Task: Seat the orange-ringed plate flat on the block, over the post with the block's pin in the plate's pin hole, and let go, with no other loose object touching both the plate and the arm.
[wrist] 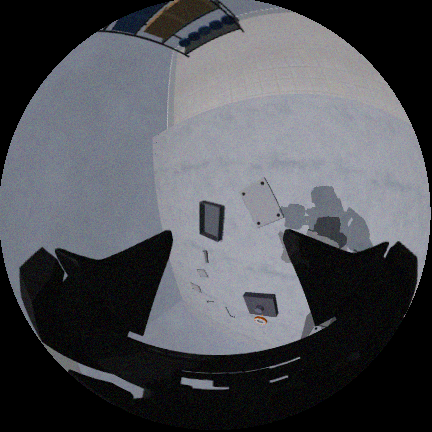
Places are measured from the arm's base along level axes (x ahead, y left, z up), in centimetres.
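Where they show: gripper, between the fingertips: (pixel 229 235).
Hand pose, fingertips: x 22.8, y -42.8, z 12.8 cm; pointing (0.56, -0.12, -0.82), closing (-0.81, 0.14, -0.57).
Note:
Each offset is from my fingertips to the centre of the thing. "*": to the spot under its first point. Level surfaces: height alone.
The orange-ringed plate {dx +3.6, dy +57.4, dz -24.8 cm} (pixel 260 318) is small and round in the wrist view, low and right of centre, on the table close beside the dark block. The block {dx +4.2, dy +42.8, dz -23.2 cm} (pixel 270 301) lies flat, with a short round post {* dx +3.6, dy +41.9, dz -21.1 cm} (pixel 259 309) near its edge on the plate's side. The plate is apart from the post; its pin hole and the block's pin are too small to make out. My gripper (pixel 229 235) is wide open and empty, high above the table, its black fingers at left and right. Plate and block show low between the fingers.
A dark shallow tray {dx +22.5, dy +8.6, dz -24.1 cm} (pixel 212 220) and a pale rectangular panel with corner holes {dx +5.3, dy +3.1, dz -24.9 cm} (pixel 262 202) lie farther up the table {dz -25.3 cm} (pixel 225 150). Several small thin pieces, including an upright-looking one {dx +29.0, dy +24.7, dz -24.6 cm} (pixel 205 256), lie left of the block. The arm's shadow falls at right. A shelf rack stands at the top.

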